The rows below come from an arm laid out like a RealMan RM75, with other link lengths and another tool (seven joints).
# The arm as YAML. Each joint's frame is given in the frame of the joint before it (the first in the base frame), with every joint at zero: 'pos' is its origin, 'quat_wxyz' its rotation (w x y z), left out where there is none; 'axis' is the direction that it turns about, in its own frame. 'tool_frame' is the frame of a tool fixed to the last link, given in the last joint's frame.
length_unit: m
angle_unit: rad
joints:
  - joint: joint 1
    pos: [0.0, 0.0, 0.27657]
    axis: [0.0, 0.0, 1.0]
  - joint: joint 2
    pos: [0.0, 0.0, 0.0]
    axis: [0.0, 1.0, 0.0]
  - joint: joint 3
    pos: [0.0, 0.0, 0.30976]
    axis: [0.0, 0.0, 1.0]
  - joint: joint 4
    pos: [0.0, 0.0, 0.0]
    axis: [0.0, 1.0, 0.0]
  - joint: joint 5
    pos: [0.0, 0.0, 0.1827]
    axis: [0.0, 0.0, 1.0]
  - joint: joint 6
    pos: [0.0, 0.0, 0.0]
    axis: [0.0, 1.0, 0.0]
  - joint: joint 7
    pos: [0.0, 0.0, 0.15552]
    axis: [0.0, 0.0, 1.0]
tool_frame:
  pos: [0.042, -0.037, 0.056]
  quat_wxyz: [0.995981, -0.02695, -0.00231, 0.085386]
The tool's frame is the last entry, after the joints.
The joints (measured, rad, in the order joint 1, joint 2, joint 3, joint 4, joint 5, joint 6, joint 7), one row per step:
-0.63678, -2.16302, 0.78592, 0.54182, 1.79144, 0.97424, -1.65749
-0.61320, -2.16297, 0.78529, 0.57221, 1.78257, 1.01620, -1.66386
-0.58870, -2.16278, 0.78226, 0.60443, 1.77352, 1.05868, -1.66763
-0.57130, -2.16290, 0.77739, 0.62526, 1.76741, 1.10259, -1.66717
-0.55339, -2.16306, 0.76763, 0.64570, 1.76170, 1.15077, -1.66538
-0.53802, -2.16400, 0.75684, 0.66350, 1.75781, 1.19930, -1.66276
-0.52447, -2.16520, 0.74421, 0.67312, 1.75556, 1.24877, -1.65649
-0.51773, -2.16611, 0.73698, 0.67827, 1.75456, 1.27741, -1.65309
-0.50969, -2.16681, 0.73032, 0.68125, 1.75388, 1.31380, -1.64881
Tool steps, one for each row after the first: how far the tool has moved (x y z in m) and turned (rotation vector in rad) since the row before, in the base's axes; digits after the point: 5 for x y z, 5 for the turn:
0.00049, -0.00528, 0.00563, 0.00141, -0.02204, -0.01513
0.00034, -0.00549, 0.00674, 0.00468, -0.01988, -0.01685
0.00224, -0.00567, 0.00367, -0.00369, -0.01955, -0.02117
0.00213, -0.00626, 0.00438, -0.00261, -0.02177, -0.02207
0.00296, -0.00640, 0.00349, -0.00472, -0.02114, -0.02398
0.00273, -0.00718, 0.00176, -0.00886, -0.02179, -0.02380
0.00205, -0.00407, 0.00088, -0.00553, -0.01268, -0.01472
0.00256, -0.00564, -0.00003, -0.01114, -0.01579, -0.01882

